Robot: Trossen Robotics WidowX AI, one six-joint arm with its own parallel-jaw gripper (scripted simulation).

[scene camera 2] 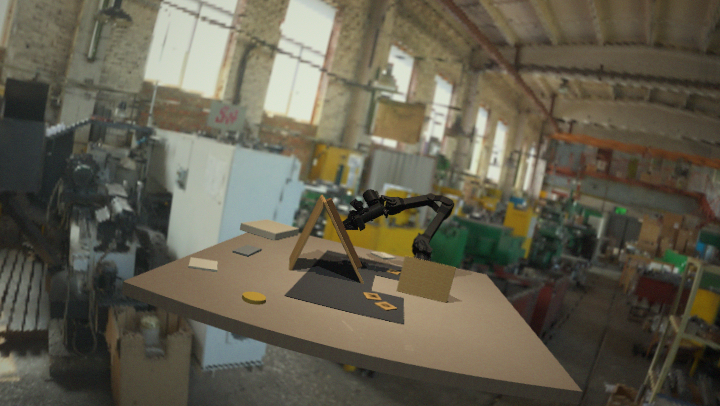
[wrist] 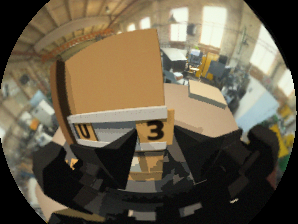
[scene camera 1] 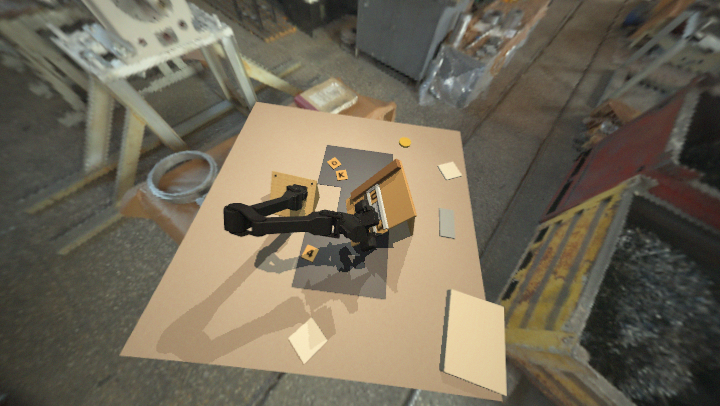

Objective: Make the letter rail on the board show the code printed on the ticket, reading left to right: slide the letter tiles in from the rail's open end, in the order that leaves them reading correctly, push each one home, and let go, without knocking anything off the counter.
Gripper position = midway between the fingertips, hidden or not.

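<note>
My gripper (scene camera 1: 380, 227) is there in scene camera 1, and the wrist view shows me the gripper (wrist: 155, 129) as well. A wooden board is also in the scene: I see the board (scene camera 1: 395, 206) in scene camera 1, and it appears in scene camera 2 (scene camera 2: 328, 203) and in the wrist view (wrist: 113, 83) too.
</note>
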